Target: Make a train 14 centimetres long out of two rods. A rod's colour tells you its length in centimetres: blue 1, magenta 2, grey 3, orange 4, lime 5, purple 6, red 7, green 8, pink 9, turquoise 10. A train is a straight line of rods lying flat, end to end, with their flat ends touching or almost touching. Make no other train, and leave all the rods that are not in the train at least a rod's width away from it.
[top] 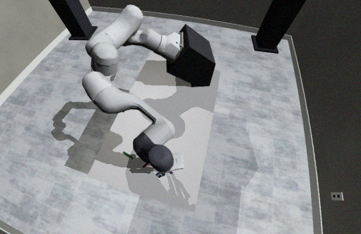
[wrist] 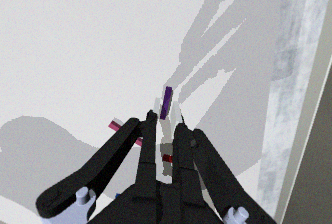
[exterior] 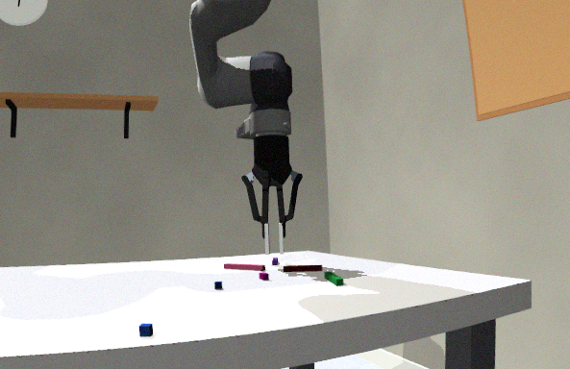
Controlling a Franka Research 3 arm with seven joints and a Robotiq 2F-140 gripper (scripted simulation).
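Now: the purple rod 50 mm below my hand. Round my hand: red rod (140 mm to the right, 50 mm below, 20 mm behind); pink rod (90 mm behind, 50 mm below, 40 mm to the right); magenta rod (170 mm to the right, 120 mm behind, 50 mm below).
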